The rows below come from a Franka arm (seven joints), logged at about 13 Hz.
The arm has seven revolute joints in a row. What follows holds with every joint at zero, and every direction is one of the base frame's. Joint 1 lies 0.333 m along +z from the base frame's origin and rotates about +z. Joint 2 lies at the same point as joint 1 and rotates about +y. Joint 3 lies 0.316 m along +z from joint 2 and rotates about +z. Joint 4 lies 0.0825 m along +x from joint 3 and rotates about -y. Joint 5 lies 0.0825 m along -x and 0.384 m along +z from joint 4 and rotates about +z. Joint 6 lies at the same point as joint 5 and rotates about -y. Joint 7 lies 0.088 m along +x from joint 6 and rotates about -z. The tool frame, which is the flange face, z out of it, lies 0.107 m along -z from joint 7; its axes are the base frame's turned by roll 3.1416, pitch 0 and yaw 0 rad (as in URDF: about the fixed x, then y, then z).
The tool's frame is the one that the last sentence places.
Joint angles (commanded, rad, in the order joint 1, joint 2, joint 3, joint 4, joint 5, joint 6, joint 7), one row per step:
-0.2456, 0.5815, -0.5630, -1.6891, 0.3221, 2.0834, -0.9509
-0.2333, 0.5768, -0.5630, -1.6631, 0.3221, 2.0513, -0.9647
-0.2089, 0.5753, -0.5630, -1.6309, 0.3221, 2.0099, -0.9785
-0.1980, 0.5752, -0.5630, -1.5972, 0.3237, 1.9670, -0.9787
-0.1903, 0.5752, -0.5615, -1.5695, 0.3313, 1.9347, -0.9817
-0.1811, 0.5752, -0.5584, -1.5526, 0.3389, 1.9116, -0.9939
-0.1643, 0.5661, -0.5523, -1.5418, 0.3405, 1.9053, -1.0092
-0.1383, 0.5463, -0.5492, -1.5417, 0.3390, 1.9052, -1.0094
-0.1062, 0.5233, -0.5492, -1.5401, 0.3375, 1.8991, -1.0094
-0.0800, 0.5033, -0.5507, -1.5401, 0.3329, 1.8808, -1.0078
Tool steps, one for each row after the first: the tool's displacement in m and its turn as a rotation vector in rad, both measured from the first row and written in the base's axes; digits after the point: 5 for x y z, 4 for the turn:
0.01059, 0.00686, 0.01116, 0.0087, -0.0041, 0.0327
0.02686, 0.02084, 0.02247, 0.0214, -0.0034, 0.0793
0.03726, 0.02852, 0.03364, 0.0343, -0.0016, 0.0986
0.04603, 0.03522, 0.04287, 0.0469, -0.0064, 0.1149
0.05364, 0.04338, 0.04795, 0.0610, -0.0100, 0.1404
0.06433, 0.05582, 0.05681, 0.0621, -0.0248, 0.1804
0.07454, 0.07198, 0.06857, 0.0584, -0.0425, 0.2105
0.08496, 0.09095, 0.08294, 0.0566, -0.0602, 0.2445
0.09069, 0.10678, 0.09396, 0.0632, -0.0634, 0.2704

